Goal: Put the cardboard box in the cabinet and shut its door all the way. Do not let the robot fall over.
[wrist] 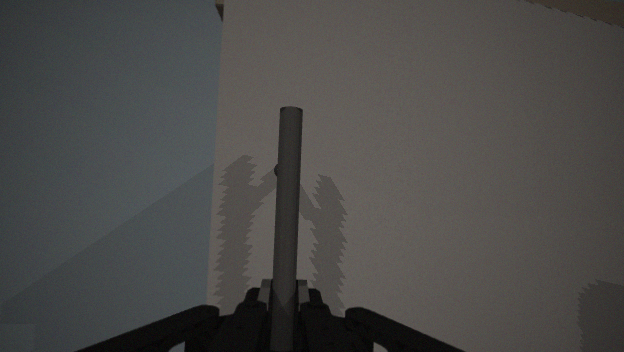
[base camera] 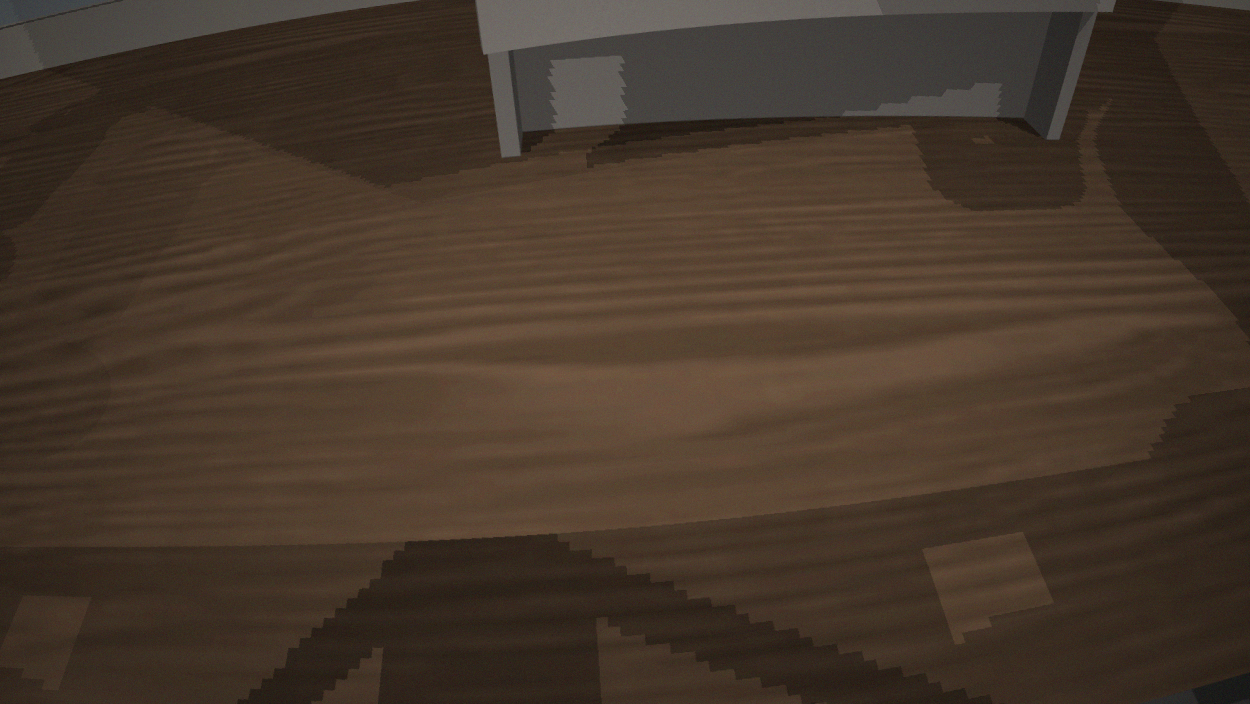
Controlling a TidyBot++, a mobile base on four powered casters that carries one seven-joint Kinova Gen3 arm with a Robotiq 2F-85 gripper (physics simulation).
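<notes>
The gripper is at the bottom of the wrist view, its fingers shut on a grey bar handle. The handle stands out in front of a pale, flat cabinet door, which fills the middle and right of that view. The fingers cast shadows on the door. In the base camera view the lower part of the pale cabinet shows at the top, with legs at its left and right. The cardboard box does not show in either view, and the cabinet's inside is hidden.
A blue-grey wall shows to the left of the door in the wrist view. Brown wooden floor stretches up to the cabinet, with the robot's shadow at the bottom. A pale baseboard runs along the back left.
</notes>
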